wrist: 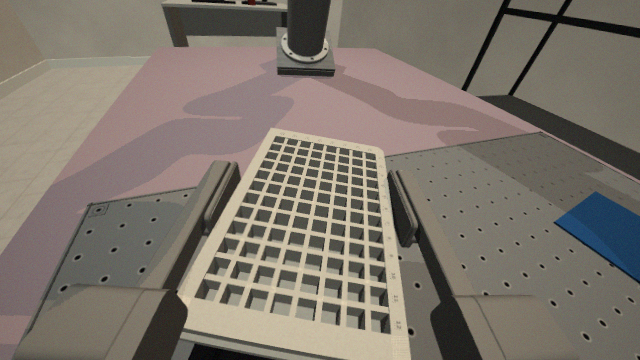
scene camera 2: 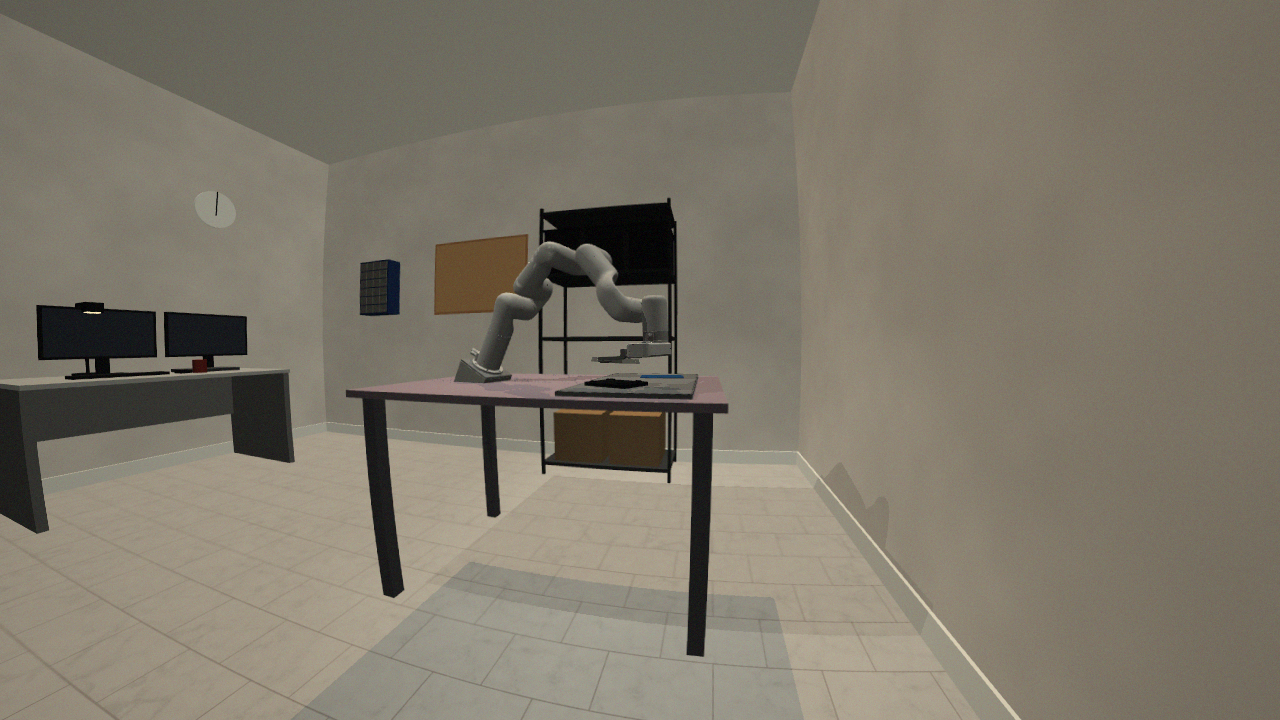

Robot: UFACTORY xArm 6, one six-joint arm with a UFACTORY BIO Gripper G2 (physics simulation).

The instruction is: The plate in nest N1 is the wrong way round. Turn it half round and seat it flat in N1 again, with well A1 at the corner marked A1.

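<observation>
My gripper is shut on the pale plate, with one finger along each long side. The plate looks about level and is held above the grey perforated board, apart from it. In the wrist view its numbered rim is at the right, with 10, 11 and 12 at the near end. Small letters run along the far end; the A1 corner cannot be read surely. A low black nest lies on the board. Part of a black thing shows under the plate's near end. No nest label is legible.
A flat blue sheet lies on the board. The board lies on the pink table. The arm's base stands at the table's far end in the wrist view. A black shelf rack stands behind the table.
</observation>
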